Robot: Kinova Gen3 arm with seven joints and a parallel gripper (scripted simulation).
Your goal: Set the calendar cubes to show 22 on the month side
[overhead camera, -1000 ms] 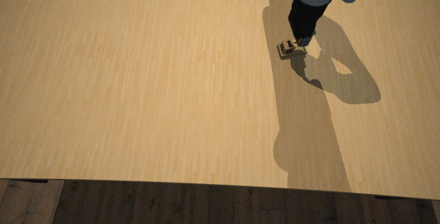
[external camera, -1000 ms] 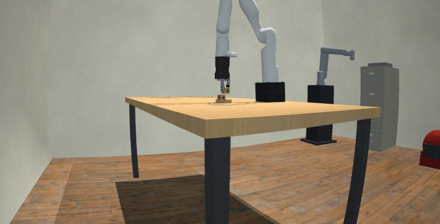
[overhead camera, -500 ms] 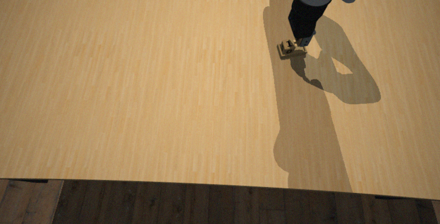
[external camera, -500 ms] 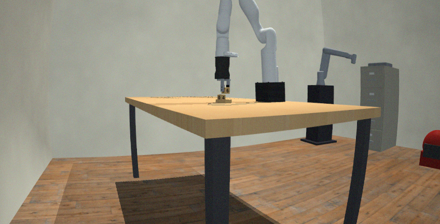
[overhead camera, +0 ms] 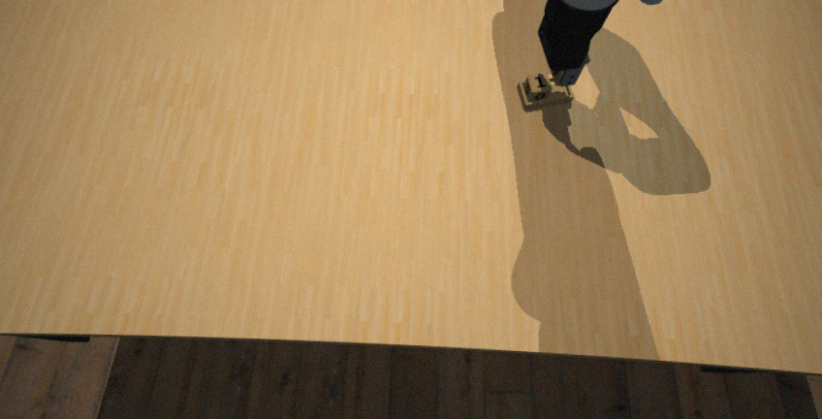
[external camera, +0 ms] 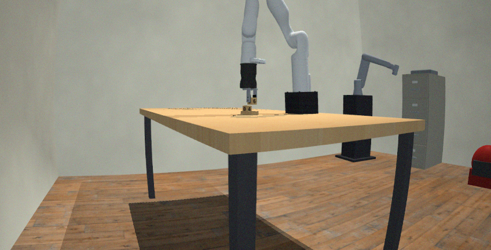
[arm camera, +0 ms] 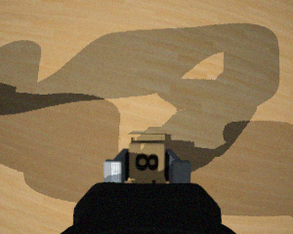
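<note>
Now: hand 1 cm above the wooden number cube. The rest, counted from my hand: wooden calendar tray: 7 cm below, 1 cm to the right, 1 cm ahead.
</note>
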